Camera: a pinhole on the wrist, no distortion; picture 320 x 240 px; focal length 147.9 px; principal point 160.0 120.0 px. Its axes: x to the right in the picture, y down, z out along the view. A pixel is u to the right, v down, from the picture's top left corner.
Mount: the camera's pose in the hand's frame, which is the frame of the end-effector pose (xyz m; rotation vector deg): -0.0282 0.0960 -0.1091 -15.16 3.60 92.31
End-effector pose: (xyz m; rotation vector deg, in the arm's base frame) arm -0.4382 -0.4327 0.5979 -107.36 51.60 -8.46
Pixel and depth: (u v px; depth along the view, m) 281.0 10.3 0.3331
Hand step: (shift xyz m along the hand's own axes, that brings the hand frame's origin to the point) 0.1632 0.4448 0.1874
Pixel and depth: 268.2 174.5 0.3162
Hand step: -0.1933 0.3788 0.1355
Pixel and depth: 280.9 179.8 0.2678
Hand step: -0.1784 0.3574 0.0921
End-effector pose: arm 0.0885 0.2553 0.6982 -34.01 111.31 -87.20
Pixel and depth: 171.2 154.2 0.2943
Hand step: -0.1351 0.1730 0.1636
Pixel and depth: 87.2 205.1 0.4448
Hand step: -0.3325 -0.0439 0.3371
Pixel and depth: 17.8 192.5 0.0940
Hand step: -0.0830 0.0238 -0.0046
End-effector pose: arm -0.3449 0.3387 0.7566 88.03 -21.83 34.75
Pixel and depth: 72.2 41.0 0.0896
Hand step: 0.0093 0.0650 -0.0053
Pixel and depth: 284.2 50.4 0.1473
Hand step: 0.0168 0.2509 0.0165
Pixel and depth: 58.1 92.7 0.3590
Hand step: -0.0010 -0.0692 0.2988
